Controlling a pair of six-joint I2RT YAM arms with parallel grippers.
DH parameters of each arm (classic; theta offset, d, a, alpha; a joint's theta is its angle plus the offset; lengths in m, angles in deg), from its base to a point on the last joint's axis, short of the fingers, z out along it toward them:
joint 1: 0 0.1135 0.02 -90
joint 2: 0 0 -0.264 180
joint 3: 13.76 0 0.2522 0
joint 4: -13.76 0 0.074 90
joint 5: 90 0 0 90
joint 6: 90 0.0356 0 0
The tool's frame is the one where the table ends.
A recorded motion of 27 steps. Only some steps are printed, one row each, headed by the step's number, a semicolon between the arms.
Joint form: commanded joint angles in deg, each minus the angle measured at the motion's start. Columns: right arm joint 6, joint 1, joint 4, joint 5, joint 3, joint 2; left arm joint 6, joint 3, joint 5, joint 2, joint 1, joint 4.
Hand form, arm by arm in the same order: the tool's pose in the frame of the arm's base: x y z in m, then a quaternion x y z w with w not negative. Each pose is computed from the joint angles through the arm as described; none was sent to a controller.
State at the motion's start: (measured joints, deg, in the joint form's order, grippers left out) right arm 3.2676 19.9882 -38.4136 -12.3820 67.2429 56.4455; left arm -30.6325 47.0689 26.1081 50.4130 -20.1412 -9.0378
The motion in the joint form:
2: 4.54 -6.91 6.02 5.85 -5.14 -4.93; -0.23 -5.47 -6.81 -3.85 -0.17 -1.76
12: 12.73 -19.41 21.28 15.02 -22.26 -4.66; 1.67 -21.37 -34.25 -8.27 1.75 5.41
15: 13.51 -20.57 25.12 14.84 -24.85 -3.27; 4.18 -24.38 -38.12 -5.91 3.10 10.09
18: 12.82 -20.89 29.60 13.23 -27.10 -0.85; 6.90 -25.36 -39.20 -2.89 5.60 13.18
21: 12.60 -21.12 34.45 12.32 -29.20 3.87; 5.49 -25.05 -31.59 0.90 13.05 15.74
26: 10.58 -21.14 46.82 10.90 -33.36 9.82; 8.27 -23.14 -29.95 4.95 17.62 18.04
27: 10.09 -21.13 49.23 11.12 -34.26 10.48; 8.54 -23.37 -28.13 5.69 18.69 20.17
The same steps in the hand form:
2: 0.1813 0.0463 0.3835 -0.06992 0.82440 0.14784 0.54186; 0.1753 -0.0774 0.3145 0.02844 0.79207 -0.37748 0.47887
12: 0.2072 0.0005 0.3070 0.12487 0.82889 0.05946 0.54205; 0.1712 -0.0516 0.2413 -0.11581 0.81022 -0.17627 0.54686
15: 0.2136 -0.0037 0.2932 0.13813 0.82747 0.05881 0.54107; 0.1773 -0.0466 0.2246 -0.12638 0.81080 -0.12936 0.55669
18: 0.2228 -0.0040 0.2788 0.12804 0.83010 0.06554 0.53874; 0.1853 -0.0397 0.2154 -0.12968 0.81427 -0.09378 0.55800
21: 0.2369 -0.0046 0.2571 0.12522 0.83985 0.06819 0.52375; 0.1979 -0.0212 0.2100 -0.15657 0.81651 -0.11564 0.54353
26: 0.2528 -0.0042 0.2301 0.10245 0.83223 0.07101 0.54023; 0.2114 -0.0069 0.2124 -0.16147 0.81504 -0.09253 0.54870
27: 0.2540 -0.0043 0.2263 0.09928 0.82854 0.06776 0.54688; 0.2138 -0.0042 0.2123 -0.15766 0.81020 -0.10088 0.55546

